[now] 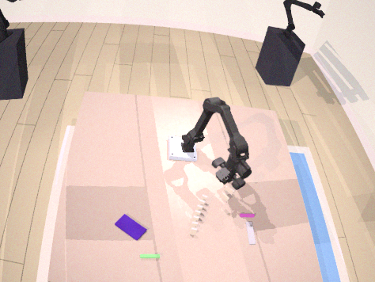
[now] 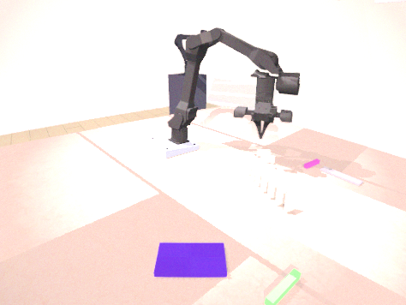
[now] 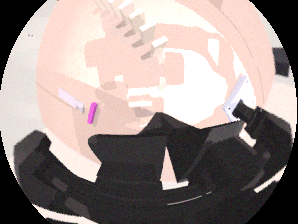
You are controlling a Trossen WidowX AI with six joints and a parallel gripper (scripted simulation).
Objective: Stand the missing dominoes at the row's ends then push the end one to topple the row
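The magenta bar is 150 mm ahead of my gripper tip, 100 mm to the left of it and 80 mm below it. Also, from my gripper tip: grey bar (250 mm ahead, 90 mm to the left, 80 mm below); purple flat card (160 mm ahead, 470 mm to the right, 80 mm below); green bar (320 mm ahead, 410 mm to the right, 80 mm below).
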